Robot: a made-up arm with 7 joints.
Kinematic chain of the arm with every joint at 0, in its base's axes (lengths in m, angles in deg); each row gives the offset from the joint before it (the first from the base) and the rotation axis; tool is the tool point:
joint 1: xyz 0 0 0.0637 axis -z
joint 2: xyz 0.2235 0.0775 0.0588 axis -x
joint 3: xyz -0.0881 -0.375 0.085 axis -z
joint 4: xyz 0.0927 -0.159 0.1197 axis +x
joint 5: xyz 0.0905 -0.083 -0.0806 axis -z
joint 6: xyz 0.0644 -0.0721 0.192 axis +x
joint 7: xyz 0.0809 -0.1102 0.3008 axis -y
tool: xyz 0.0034 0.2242 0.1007
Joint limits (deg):
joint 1: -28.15..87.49
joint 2: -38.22..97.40
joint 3: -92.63..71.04
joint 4: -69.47..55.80
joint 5: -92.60..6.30
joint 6: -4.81..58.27
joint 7: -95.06..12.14
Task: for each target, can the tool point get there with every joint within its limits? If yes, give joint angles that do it. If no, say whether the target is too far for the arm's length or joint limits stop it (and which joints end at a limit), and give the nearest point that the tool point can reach.
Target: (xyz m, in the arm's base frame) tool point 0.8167 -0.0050 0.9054
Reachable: yes | joints 62.59 86.23 28.93 11.04 -58.17 22.30 -50.86
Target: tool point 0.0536 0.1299 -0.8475
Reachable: no: joint limits stop it (at a limit: joint 2, joint 4, joint 6) | nearest point 0.1400 0.3394 -0.1464 | short by 0.737 m
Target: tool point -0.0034 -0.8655 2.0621
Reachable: no: too far | nearest point 0.0276 -0.5006 1.2951 | short by 0.850 m
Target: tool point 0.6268 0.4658 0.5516
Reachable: yes | joints 3.69 71.06 9.32 -58.56 -13.71 21.27 -66.90
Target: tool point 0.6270 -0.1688 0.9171
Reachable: yes | joints 30.36 34.09 -5.71 -42.00 -30.89 49.80 -15.93
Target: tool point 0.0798 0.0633 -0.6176
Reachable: no: joint limits stop it (at a limit: joint 2, joint 4, joint 6) | nearest point 0.2544 0.2018 -0.1299 | short by 0.536 m
